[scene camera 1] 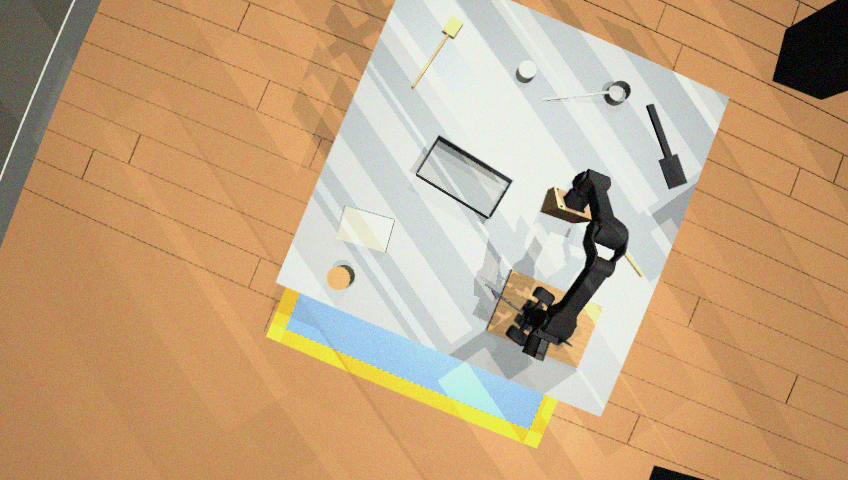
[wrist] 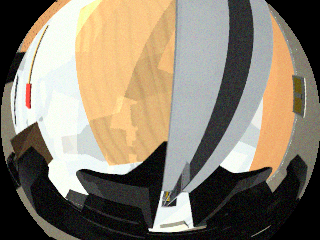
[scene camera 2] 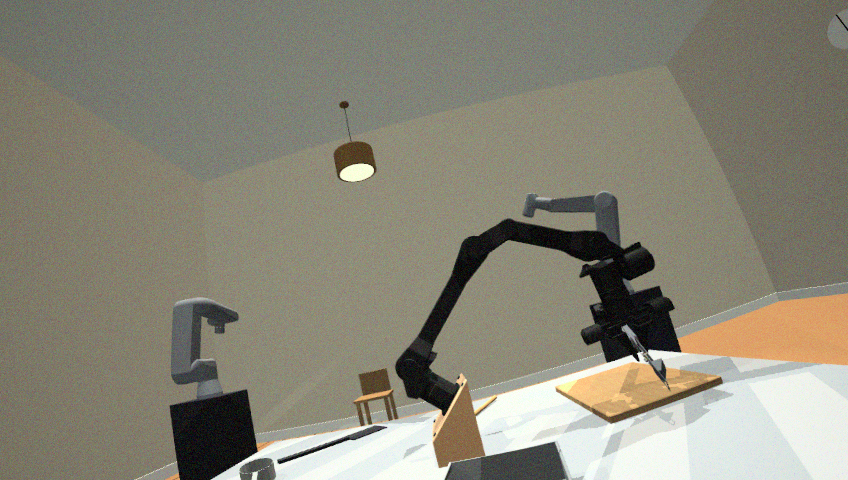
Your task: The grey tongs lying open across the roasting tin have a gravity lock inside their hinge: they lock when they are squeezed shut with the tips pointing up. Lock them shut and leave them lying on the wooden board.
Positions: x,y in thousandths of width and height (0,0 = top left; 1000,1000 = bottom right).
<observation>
I see my gripper (scene camera 2: 758,749), a pale slab (scene camera 1: 423,474), a black spatula (scene camera 1: 793,353), a wooden board (scene camera 2: 727,822) and a roasting tin (scene camera 1: 529,349).
My gripper also shows in scene camera 1 (scene camera 1: 614,651) and in the wrist view (wrist: 548,606). The wooden board shows as well in scene camera 1 (scene camera 1: 692,666) and in the wrist view (wrist: 389,265). Scene camera 2 misses the pale slab: it is out of frame.
</observation>
